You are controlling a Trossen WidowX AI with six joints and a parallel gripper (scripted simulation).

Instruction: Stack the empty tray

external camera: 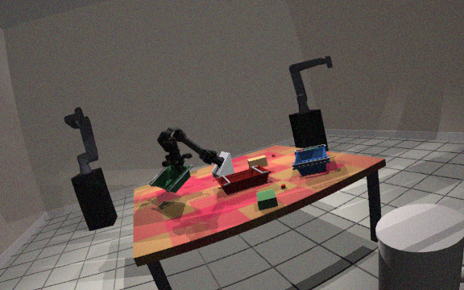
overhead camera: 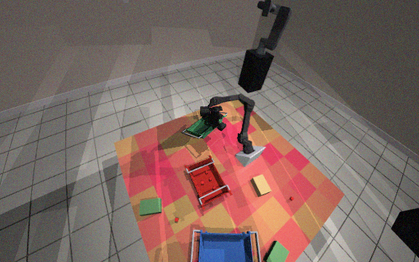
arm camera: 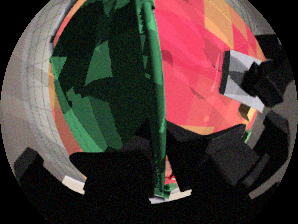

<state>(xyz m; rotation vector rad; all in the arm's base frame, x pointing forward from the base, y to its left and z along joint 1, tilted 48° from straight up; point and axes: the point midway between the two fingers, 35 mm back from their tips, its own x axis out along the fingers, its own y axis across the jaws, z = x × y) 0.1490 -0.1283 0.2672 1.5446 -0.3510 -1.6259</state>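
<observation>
Right now my gripper tip is 30 mm short of the green tray and 80 mm to the left of it. The rest, counted from my gripper tip: tan block: 100 mm behind, 510 mm to the left, 90 mm below.
</observation>
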